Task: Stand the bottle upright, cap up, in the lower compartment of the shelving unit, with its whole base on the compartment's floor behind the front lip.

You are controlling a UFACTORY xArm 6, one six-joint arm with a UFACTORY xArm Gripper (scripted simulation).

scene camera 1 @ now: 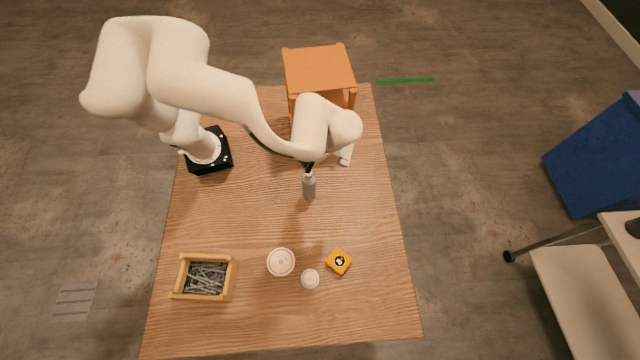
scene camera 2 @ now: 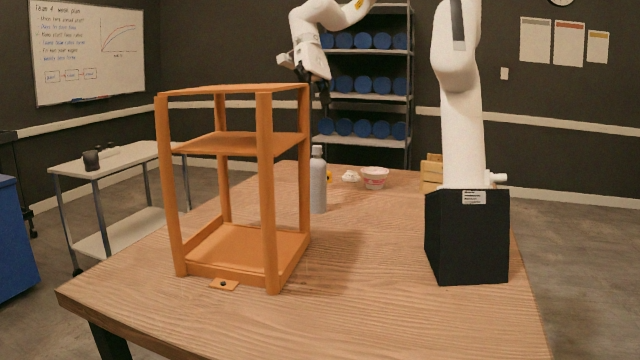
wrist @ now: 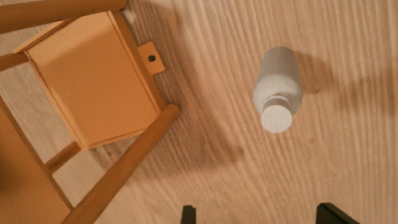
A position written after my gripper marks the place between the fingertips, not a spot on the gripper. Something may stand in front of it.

Observation:
I see my gripper [scene camera 2: 318,102], a grey-white bottle [scene camera 2: 318,168] and an orange shelving unit [scene camera 2: 231,254].
The grey-white bottle is seen too in the wrist view [wrist: 279,73]. The orange shelving unit also shows in scene camera 1 [scene camera 1: 316,69] and in the wrist view [wrist: 101,82].

